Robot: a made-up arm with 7 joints.
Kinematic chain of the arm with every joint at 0, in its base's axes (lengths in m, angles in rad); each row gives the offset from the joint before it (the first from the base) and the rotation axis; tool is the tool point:
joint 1: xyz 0 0 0.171 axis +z
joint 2: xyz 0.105 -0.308 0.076 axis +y
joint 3: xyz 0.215 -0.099 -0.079 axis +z
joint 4: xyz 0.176 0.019 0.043 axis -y
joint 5: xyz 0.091 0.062 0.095 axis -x
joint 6: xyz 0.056 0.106 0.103 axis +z
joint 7: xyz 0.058 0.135 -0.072 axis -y
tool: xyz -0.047 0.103 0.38
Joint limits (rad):
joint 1: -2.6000..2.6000
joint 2: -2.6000..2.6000
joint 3: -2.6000..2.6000
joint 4: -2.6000..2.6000
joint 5: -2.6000..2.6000
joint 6: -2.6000..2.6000
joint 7: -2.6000..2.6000
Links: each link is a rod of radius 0.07 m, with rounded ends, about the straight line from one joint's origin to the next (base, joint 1, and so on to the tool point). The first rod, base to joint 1, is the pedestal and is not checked.
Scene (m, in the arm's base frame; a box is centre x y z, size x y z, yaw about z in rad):
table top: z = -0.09
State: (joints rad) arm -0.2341 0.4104 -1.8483 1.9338 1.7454 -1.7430 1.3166
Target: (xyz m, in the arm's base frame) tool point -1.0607 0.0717 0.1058
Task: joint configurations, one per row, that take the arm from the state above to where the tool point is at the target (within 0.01 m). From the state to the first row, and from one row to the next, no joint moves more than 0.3 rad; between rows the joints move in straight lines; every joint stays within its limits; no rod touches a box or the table.
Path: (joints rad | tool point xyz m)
1: -0.4945 0.4581 -1.8473 1.7811 1.7397 -1.6369 1.3135 | 0.0200 -0.9481 0.5459
2: -0.7549 0.5059 -1.8463 1.6285 1.7339 -1.5308 1.3103 | -0.3196 -0.9576 0.4770
3: -1.0152 0.5536 -1.8453 1.4758 1.7282 -1.4247 1.3072 | -0.6444 -0.8345 0.3930
4: -1.2756 0.6013 -1.8442 1.3232 1.7224 -1.3185 1.3041 | -0.9009 -0.5942 0.2993
5: -1.5360 0.6491 -1.8432 1.1705 1.7167 -1.2124 1.3010 | -1.0468 -0.2745 0.2017
6: -1.7964 0.6968 -1.8422 1.0178 1.7109 -1.1063 1.2978 | -1.0607 0.0717 0.1058

